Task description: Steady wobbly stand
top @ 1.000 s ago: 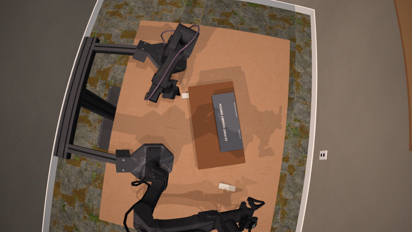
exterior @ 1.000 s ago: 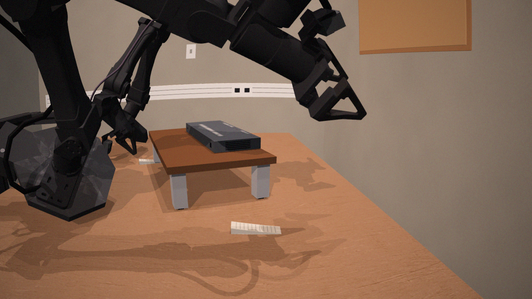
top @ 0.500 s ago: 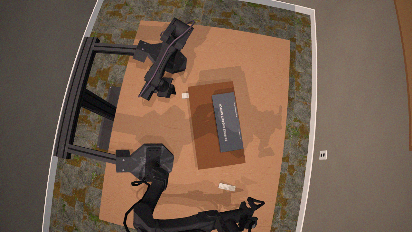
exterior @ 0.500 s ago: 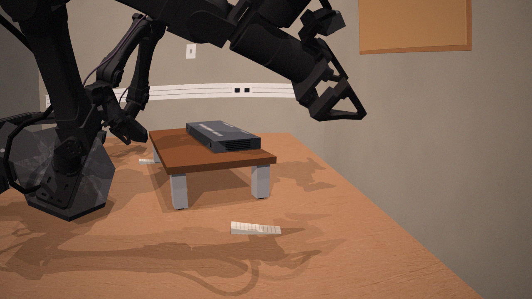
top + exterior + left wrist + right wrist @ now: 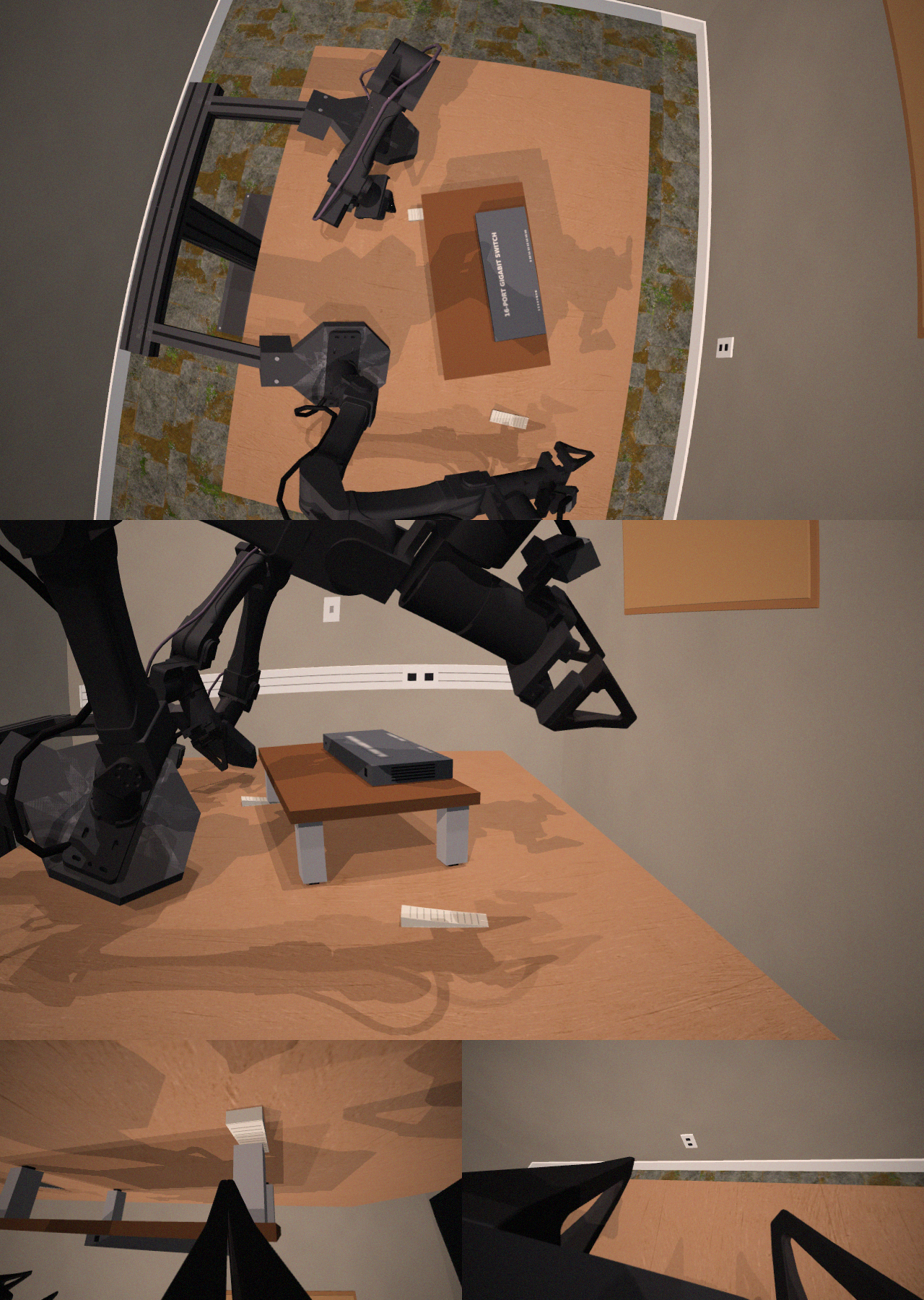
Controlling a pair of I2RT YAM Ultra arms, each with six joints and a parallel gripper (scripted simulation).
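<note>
Right now the dark network switch is 290 mm ahead of my left hand, 130 mm to the right of it and 40 mm above it. Round my left hand: brown stand: 230 mm ahead, 140 mm to the right, 30 mm below; then white wedge: 330 mm ahead, 460 mm to the right, 70 mm below.
</note>
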